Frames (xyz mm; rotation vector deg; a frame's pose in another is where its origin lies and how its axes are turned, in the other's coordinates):
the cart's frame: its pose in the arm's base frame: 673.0 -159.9 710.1 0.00 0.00 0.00
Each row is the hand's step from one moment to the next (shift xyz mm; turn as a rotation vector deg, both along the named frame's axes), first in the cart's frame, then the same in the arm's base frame.
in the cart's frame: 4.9 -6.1 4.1 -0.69 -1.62 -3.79
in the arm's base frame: 4.9 -6.1 4.1 -0.69 -1.62 -3.79
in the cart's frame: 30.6 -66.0 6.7 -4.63 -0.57 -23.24
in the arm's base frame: 30.6 -66.0 6.7 -4.63 -0.57 -23.24
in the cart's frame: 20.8 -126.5 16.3 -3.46 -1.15 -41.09
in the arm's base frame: 20.8 -126.5 16.3 -3.46 -1.15 -41.09
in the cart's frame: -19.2 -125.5 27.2 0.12 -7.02 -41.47
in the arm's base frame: -19.2 -125.5 27.2 0.12 -7.02 -41.47
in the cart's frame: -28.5 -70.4 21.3 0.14 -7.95 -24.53
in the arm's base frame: -28.5 -70.4 21.3 0.14 -7.95 -24.53
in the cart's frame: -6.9 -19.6 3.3 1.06 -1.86 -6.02
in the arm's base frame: -6.9 -19.6 3.3 1.06 -1.86 -6.02
